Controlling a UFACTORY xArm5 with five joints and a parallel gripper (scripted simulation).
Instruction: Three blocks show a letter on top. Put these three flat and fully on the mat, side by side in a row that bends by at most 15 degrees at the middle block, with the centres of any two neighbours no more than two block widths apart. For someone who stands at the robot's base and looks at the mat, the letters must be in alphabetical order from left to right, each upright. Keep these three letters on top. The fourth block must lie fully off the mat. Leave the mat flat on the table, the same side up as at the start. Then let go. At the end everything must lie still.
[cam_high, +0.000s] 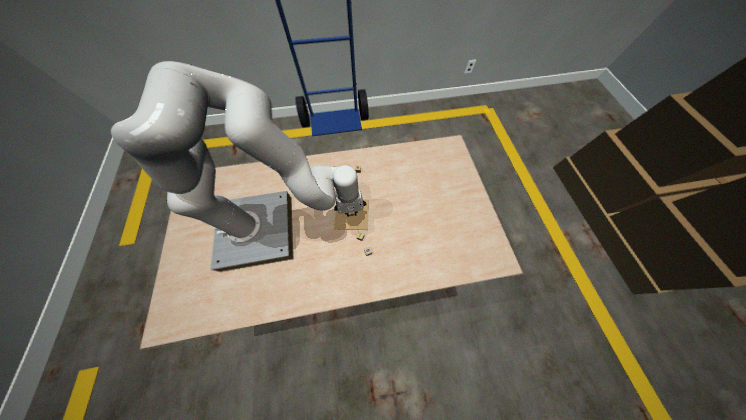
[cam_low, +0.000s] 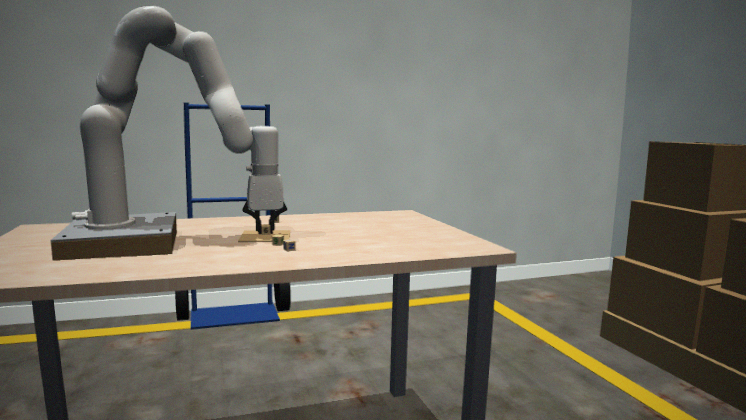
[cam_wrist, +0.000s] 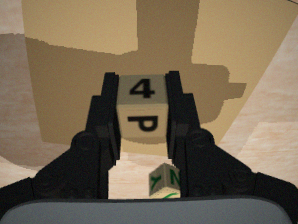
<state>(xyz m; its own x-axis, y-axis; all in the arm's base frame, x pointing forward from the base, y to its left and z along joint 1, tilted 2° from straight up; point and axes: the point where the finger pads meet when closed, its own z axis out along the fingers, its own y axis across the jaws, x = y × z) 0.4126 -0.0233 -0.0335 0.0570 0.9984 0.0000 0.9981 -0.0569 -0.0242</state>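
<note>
My gripper is now 3 cm above the tan mat. From my hand the other things lie so: block 21 cm to the left, 7 cm ahead, 2 cm below.
</note>
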